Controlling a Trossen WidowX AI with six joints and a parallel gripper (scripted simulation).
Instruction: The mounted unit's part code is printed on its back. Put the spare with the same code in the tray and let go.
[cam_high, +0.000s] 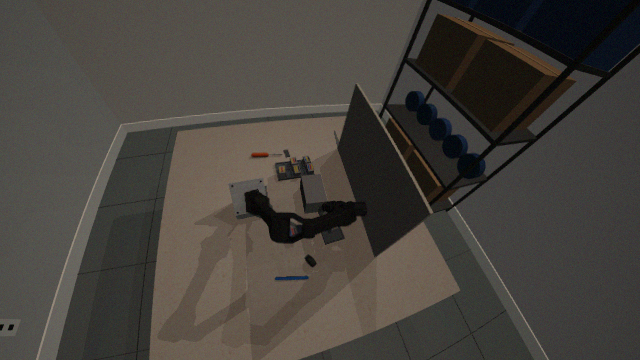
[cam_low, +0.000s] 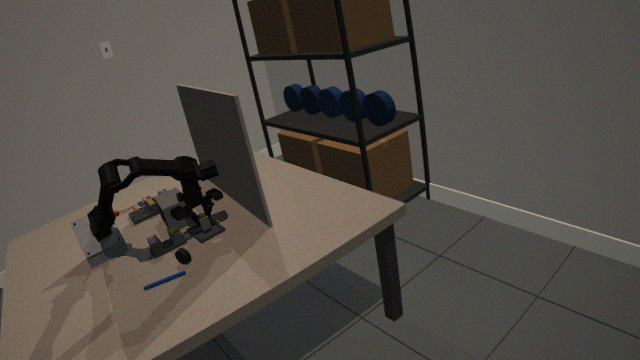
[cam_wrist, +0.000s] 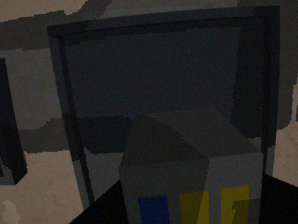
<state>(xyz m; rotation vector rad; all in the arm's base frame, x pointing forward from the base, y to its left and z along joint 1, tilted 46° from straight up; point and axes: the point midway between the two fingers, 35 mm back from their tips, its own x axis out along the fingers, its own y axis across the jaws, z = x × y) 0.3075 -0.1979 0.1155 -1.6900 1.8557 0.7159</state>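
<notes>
My gripper tip is 20 mm below the grey spare. The rest, counted from my gripper tip: black tape roll: 150 mm behind, 110 mm to the right; shallow tray: 20 mm below; grey mounted unit: 30 mm behind, 200 mm to the left, 30 mm above.
</notes>
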